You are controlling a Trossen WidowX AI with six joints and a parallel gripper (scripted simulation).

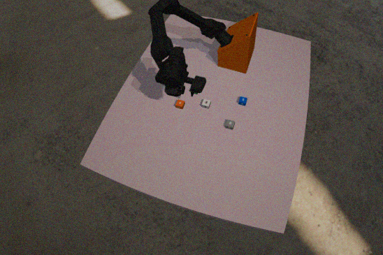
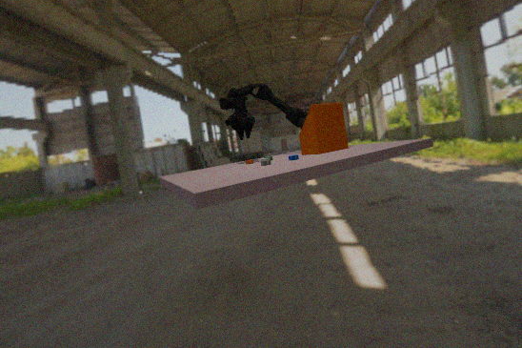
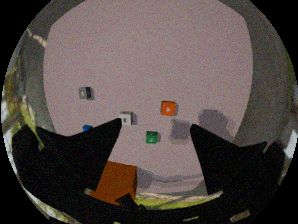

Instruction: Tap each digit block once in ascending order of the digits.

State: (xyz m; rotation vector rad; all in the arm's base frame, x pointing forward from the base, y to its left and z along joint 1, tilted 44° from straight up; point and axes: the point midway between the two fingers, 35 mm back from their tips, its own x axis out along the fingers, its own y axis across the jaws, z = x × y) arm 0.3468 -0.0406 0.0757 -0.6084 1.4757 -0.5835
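Right now the grey block is 210 mm to the left of my gripper tip and 120 mm below it. Round my gripper tip: green block (120 mm below, 120 mm behind); orange block (120 mm below, 30 mm to the right, 20 mm behind); white block (120 mm below, 70 mm to the left, 60 mm behind).
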